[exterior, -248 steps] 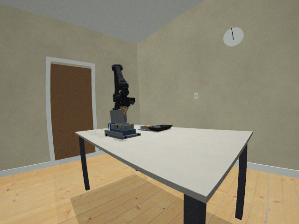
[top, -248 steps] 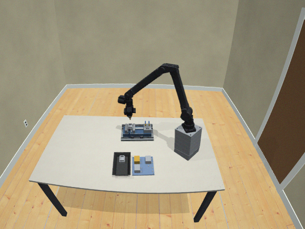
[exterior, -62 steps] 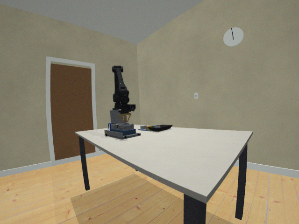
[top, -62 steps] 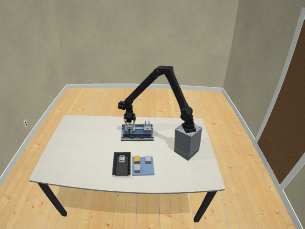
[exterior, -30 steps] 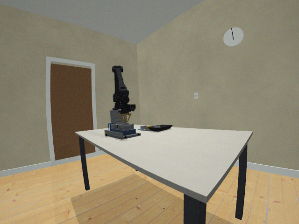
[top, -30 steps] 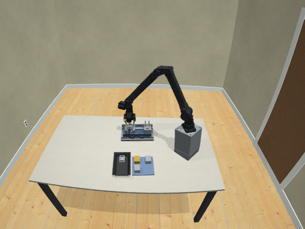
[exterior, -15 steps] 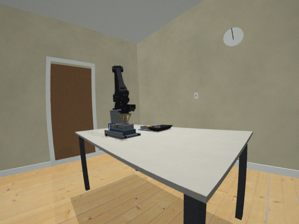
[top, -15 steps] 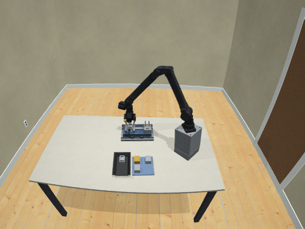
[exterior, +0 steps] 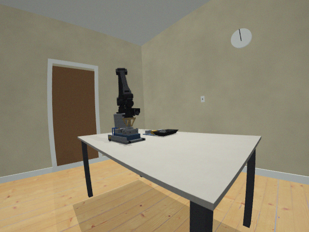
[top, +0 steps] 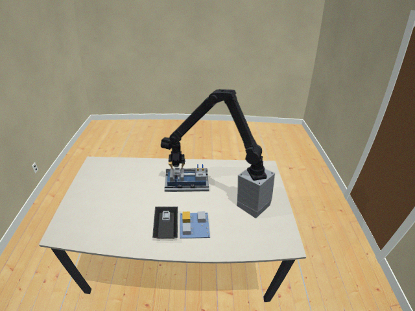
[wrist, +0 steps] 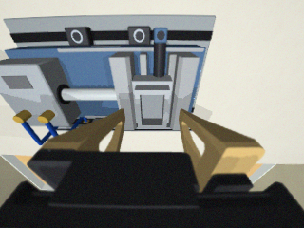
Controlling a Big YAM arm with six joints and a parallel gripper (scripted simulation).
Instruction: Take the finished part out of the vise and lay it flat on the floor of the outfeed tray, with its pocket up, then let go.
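Right now my hand is 60 mm past the blue vise, 10 mm to the right of it and 90 mm above it. From my hand the other things lie so: yellow block: 10 mm behind, 350 mm to the left, 100 mm below; then blue plate: 50 mm behind, 400 mm to the left, 120 mm below.
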